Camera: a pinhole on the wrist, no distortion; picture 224 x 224 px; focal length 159.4 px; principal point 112.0 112.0 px. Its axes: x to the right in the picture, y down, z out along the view. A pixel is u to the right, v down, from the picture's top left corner.
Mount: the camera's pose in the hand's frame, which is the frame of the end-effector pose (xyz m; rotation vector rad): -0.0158 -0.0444 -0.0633 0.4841 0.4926 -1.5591
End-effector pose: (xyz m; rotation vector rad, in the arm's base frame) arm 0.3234 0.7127 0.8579 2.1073 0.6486 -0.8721
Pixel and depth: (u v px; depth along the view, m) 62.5 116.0 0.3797
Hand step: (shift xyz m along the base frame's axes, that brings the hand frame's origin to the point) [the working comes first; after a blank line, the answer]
In the camera's frame: -0.1179 0.0095 0.3797

-0.2334 -0.1496 -0.2247
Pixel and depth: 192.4 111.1 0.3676
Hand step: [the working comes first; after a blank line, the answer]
In the camera's frame: 0.1854 -0.0021 0.3676

-0.3413 0.1344 -0.2230
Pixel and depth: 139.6 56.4 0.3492
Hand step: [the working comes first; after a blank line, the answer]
In the camera's frame: 0.0605 -0.1218 0.3492

-0.3575 -0.0002 -0.1139
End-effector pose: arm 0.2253 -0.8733 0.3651 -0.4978 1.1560 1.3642
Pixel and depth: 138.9 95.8 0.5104
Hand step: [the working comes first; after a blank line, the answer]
In the camera's frame: 0.0861 -0.0519 0.5104

0.4947 0.1306 0.0540
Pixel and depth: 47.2 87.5 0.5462
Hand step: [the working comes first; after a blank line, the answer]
In the camera's frame: -0.2220 -0.0840 0.5462

0.3579 0.3471 0.2321
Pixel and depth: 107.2 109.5 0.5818
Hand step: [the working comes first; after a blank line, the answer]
In the camera's frame: -0.0175 -0.0091 0.5818

0.4886 0.2615 0.0762
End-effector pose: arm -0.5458 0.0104 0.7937 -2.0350 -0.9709 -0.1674
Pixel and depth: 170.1 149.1 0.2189
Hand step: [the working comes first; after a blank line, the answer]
In the camera's frame: 0.0798 0.0509 0.2189

-0.1588 0.1475 0.1238
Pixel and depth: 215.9 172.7 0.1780
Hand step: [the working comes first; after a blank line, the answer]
In the camera's frame: 0.1160 0.0678 0.1780

-0.1403 0.1179 0.1691
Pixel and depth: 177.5 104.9 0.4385
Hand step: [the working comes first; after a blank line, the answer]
In the camera's frame: 0.1802 -0.0195 0.4385

-0.3809 0.2635 0.1463
